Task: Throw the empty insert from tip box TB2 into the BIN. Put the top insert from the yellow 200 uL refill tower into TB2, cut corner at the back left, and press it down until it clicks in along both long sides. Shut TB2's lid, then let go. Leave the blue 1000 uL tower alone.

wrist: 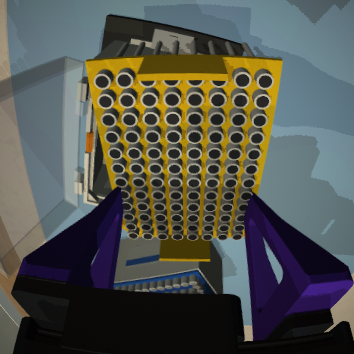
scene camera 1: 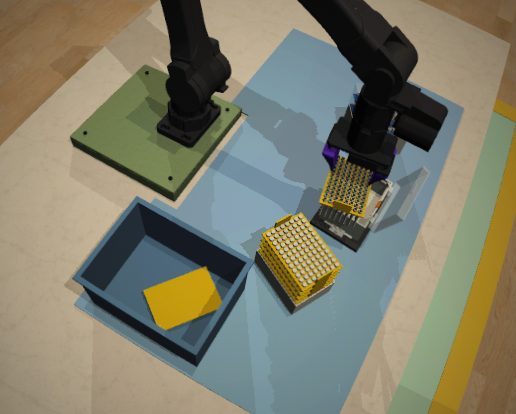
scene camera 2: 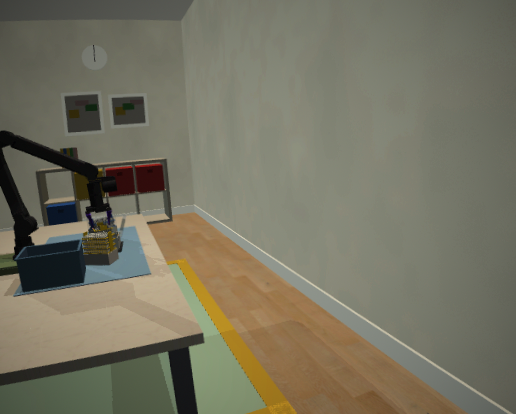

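Note:
My gripper is shut on a yellow insert full of tips, one purple finger on each long side. The insert is over the open tip box TB2, turned slightly relative to it, tips pointing down. Contact and the cut corner are unclear. TB2's clear lid stands open at its side. The yellow refill tower stands near TB2. A plain yellow insert lies in the blue BIN.
The blue 1000 uL tower stands behind the held insert, mostly hidden by the arm in scene camera 1. The BIN's corner is close to the yellow tower. The arm's base stands on a green plate. A blue mat lies beneath the boxes.

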